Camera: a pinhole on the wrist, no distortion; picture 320 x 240 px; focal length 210.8 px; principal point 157.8 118.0 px. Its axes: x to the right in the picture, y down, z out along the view. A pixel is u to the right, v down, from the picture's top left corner.
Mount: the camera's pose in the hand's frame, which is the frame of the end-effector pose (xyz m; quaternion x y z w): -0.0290 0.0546 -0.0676 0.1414 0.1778 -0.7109 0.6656
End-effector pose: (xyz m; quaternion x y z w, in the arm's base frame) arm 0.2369 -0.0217 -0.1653 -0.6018 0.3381 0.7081 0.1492
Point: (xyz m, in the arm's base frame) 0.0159 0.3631 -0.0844
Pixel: 135.7 79.1
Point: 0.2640 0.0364 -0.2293
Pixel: 278.7 232.7
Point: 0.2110 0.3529 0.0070
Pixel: 207.6 10.6
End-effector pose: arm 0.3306 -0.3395 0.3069 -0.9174 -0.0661 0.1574 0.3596
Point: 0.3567 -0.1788 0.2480
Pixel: 176.8 203.5
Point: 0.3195 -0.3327 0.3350
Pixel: 268.5 151.7
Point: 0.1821 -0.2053 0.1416
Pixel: 88.8 77.7
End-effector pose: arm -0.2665 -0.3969 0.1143 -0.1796 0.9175 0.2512 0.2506
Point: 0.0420 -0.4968 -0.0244
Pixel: 280.5 43.8
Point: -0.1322 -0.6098 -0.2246
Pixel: 284.1 196.3
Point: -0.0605 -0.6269 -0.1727
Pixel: 308.2 156.6
